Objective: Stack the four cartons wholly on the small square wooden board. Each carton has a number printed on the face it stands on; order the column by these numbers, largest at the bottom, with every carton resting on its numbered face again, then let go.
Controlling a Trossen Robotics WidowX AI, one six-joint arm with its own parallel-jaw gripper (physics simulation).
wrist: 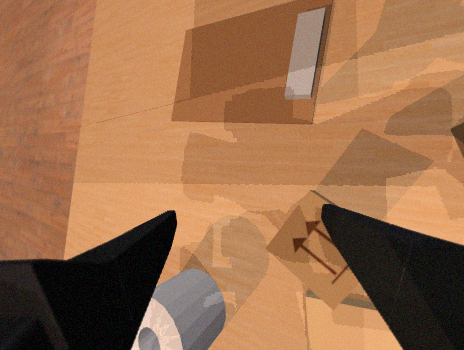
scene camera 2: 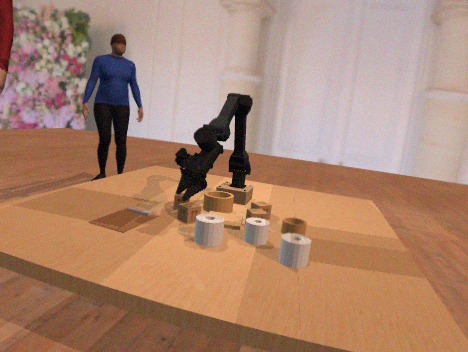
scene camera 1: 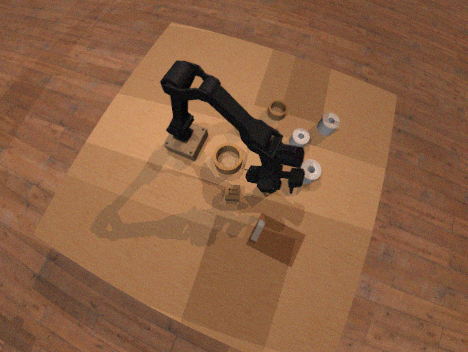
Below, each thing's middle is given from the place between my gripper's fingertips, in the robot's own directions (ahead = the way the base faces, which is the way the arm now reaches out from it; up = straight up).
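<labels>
My gripper is 70 mm short of the square wooden board (scene camera 1: 269, 236), and it also sits 80 mm above the board and 150 mm to the left of it.
</labels>
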